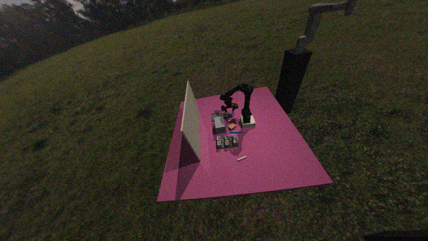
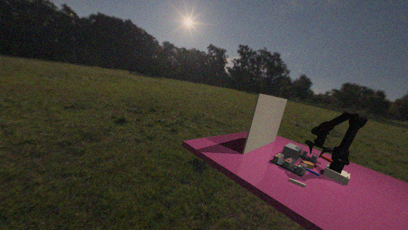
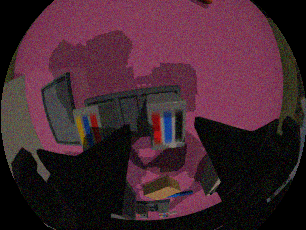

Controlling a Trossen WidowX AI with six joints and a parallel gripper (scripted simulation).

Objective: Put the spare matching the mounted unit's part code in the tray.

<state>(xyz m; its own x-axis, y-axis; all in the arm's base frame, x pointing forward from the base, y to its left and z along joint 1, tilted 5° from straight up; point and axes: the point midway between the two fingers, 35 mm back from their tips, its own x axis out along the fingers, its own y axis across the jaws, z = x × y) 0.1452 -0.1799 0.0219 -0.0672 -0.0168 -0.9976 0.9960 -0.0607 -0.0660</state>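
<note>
Right now the grey tray is 18 cm ahead of my gripper tip, 5 cm below it and 2 cm to the right of it. From my gripper tip the other things lie so: grey mounted unit: 17 cm to the left, 14 cm ahead; blue pen: 27 cm to the left, 4 cm below, 1 cm behind; white panel: 38 cm ahead, 17 cm above, 16 cm to the left.
</note>
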